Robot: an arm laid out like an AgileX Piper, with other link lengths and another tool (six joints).
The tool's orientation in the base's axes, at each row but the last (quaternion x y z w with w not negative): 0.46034 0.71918 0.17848 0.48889; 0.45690 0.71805 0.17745 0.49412; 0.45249 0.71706 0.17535 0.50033; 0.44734 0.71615 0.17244 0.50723; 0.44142 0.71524 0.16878 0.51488; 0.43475 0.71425 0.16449 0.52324
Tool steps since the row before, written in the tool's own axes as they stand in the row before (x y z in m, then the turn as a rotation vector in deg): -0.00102 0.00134 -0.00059 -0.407 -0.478 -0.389; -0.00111 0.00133 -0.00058 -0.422 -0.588 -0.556; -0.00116 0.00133 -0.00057 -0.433 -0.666 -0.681; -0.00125 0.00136 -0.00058 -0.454 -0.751 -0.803; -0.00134 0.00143 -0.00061 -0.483 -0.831 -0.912; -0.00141 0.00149 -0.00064 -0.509 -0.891 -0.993
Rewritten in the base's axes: 0.00024 -0.00005 0.00177 -0.531 -0.510 0.060; 0.00024 -0.00012 0.00181 -0.728 -0.547 0.065; 0.00023 -0.00014 0.00183 -0.873 -0.572 0.071; 0.00023 -0.00016 0.00192 -1.018 -0.610 0.076; 0.00022 -0.00016 0.00203 -1.149 -0.654 0.082; 0.00020 -0.00013 0.00214 -1.246 -0.691 0.088
